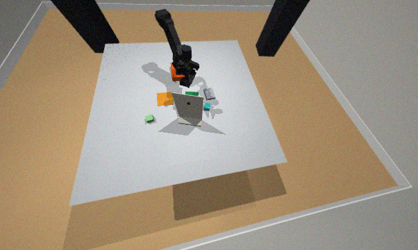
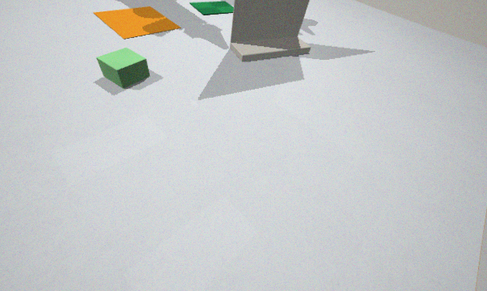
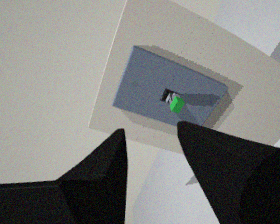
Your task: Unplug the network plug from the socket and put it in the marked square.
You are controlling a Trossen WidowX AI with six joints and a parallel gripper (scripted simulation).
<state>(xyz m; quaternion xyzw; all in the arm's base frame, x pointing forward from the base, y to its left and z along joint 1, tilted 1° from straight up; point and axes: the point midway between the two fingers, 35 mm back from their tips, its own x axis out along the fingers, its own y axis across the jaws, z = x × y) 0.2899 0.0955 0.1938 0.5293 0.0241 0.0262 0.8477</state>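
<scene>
My gripper tip is now 9 cm short of the green plug and 4 cm above it. Round my gripper tip: grey block 13 cm behind, 15 cm to the left, 23 cm below; dark green patch 11 cm behind, 24 cm below; grey panel 11 cm ahead, 1 cm to the right, 11 cm below.
</scene>
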